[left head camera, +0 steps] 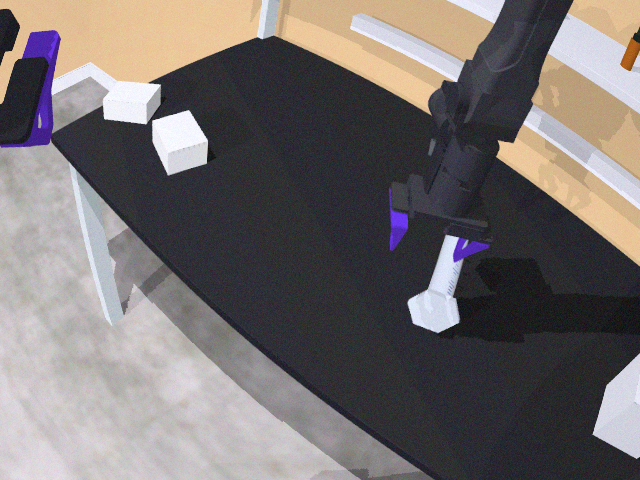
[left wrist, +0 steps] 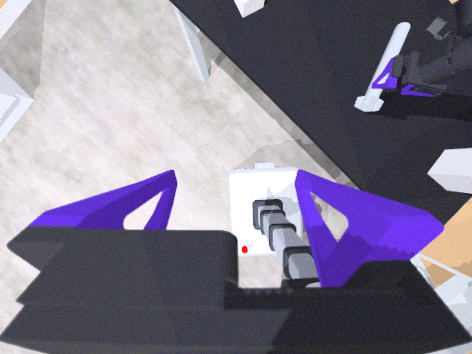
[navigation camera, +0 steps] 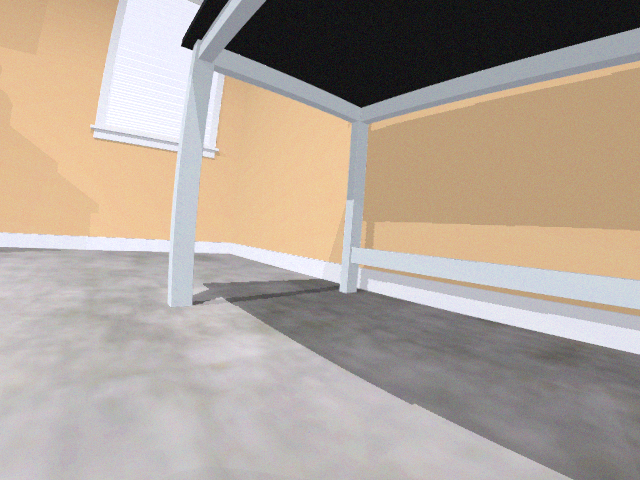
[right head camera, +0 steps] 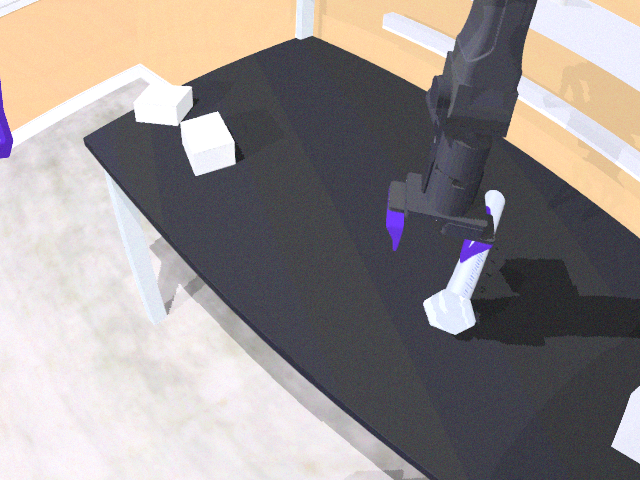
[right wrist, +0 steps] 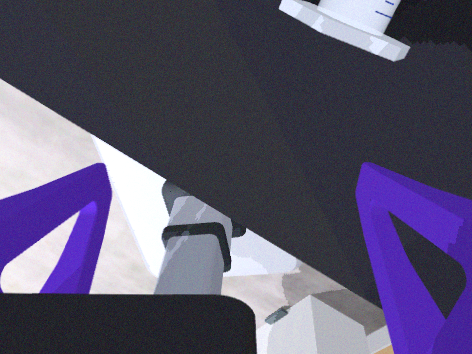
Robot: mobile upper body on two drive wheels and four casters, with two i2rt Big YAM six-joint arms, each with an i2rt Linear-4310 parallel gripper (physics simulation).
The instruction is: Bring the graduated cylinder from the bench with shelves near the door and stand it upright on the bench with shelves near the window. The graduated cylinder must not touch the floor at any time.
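Places are measured from the left arm's base along level axes (x right, y ahead, z up), in millimetres.
Where they show: left gripper, between the fingertips: (left wrist: 235,176); right gripper, between the fingertips: (left head camera: 423,252) (left wrist: 387,89) (right head camera: 428,253) (right wrist: 233,177).
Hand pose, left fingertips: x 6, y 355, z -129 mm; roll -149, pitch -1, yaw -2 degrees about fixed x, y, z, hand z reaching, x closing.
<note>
Each offset is from my left fingertips to the top centre of the thing. "spot": to the spot under its first point. Level surfaces: height alone.
The white graduated cylinder @(spot: dz -461, dx +523, dy +277 mm) (left head camera: 444,271) (right head camera: 468,272) (left wrist: 398,37) (right wrist: 357,12) appears to lie on its side on the black bench top @(dz -519 mm) (left head camera: 289,206) (right head camera: 289,217), its hexagonal base toward the head cameras. My right gripper (left head camera: 423,254) (right head camera: 428,255) (right wrist: 233,177) is open above the bench. One of its fingers overlaps the tube in both head views, and the tube does not pass between the fingers. My left gripper (left wrist: 235,176) is open and empty, away from the bench over the floor; part of it shows at the left edge of both head views.
Two white boxes @(dz -461, dx +64, dy +623 mm) (left head camera: 179,142) (right head camera: 207,147), @(dz -461, dx -78, dy +785 mm) (left head camera: 131,105) (right head camera: 162,106) stand at the bench's far left end. Another white box @(spot: dz -431, dx +788, dy -59 mm) (left head camera: 620,413) (left wrist: 455,170) is at the right. An orange-handled tool @(spot: dz -30, dx +824, dy +411 mm) (left head camera: 630,54) is on a shelf. A window (navigation camera: 144,77) shows beyond the bench leg @(spot: dz -1012, dx -193, dy +698 mm) (navigation camera: 187,206).
</note>
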